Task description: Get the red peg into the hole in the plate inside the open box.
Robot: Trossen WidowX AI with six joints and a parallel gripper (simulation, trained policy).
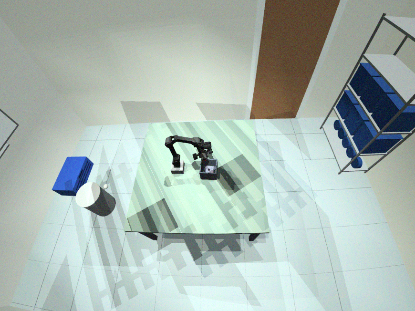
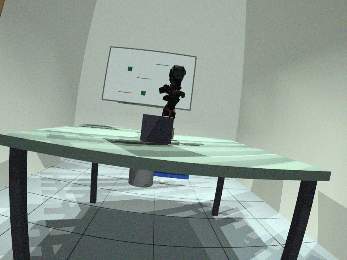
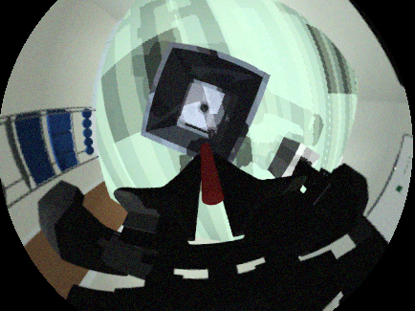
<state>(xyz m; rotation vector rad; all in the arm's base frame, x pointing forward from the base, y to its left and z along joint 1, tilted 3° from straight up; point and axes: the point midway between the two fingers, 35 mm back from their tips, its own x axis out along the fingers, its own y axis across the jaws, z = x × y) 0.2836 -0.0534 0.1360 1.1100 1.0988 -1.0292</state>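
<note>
Now: gripper tip 13 cm above the pale plate, 6 cm to the left of it and 2 cm short of it. Round my gripper tip: red peg (1 cm above).
</note>
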